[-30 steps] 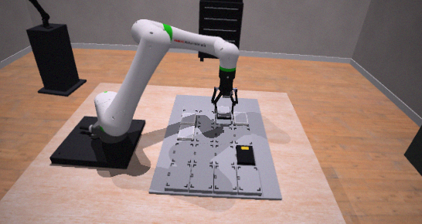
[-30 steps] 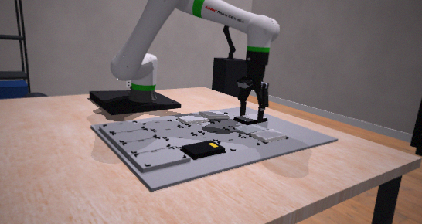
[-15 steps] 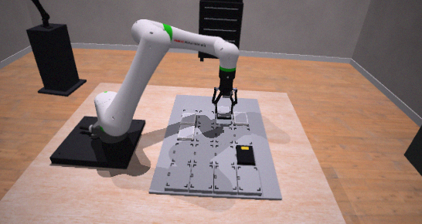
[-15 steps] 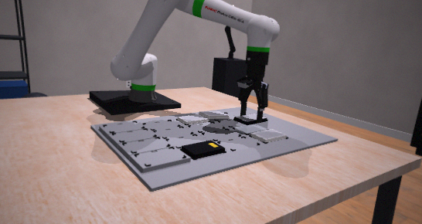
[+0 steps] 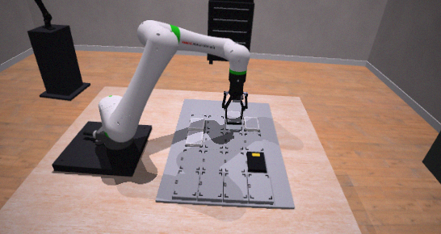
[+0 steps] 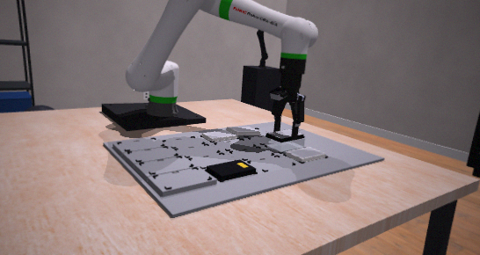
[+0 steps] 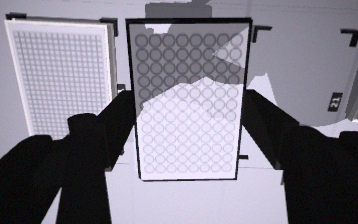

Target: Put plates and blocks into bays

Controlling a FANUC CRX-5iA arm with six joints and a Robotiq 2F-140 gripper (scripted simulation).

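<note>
Right now the sealed 96-well plate is 20 mm below my hand. From my hand the other things lie so: pale 96-well plate: 190 mm behind, 180 mm to the right, 60 mm below; bay label 33: 330 mm to the right, 70 mm below; white plate: 200 mm behind, 70 mm to the right, 60 mm below.
</note>
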